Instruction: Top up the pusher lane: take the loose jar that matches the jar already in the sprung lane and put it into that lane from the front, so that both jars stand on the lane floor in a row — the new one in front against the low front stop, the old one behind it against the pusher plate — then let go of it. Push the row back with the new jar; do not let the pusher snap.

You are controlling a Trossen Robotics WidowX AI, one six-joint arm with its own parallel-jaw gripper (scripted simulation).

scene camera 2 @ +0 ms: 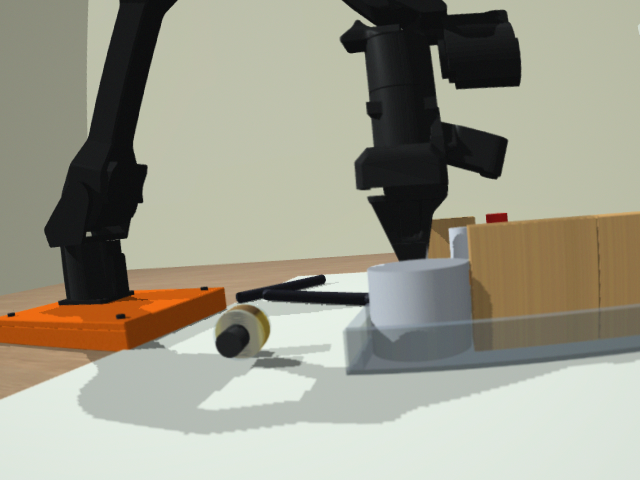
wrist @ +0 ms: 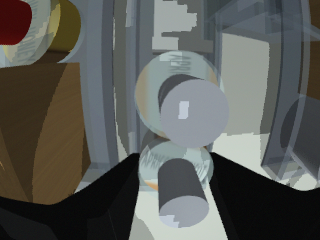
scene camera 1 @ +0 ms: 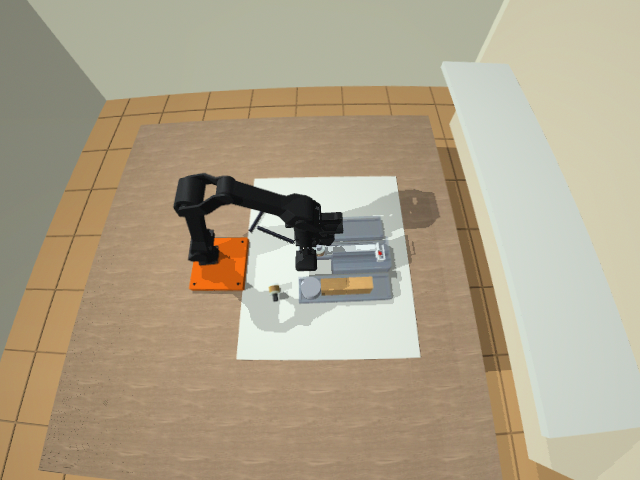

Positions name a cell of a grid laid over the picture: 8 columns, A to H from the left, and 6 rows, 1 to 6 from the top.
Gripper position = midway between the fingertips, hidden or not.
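My own gripper (scene camera 1: D4) is there for me to see, and the wrist view shows me the gripper (wrist: E5) as well. I also see a sprung lane (scene camera 1: E4), and with it a grey cylinder (scene camera 2: F4).
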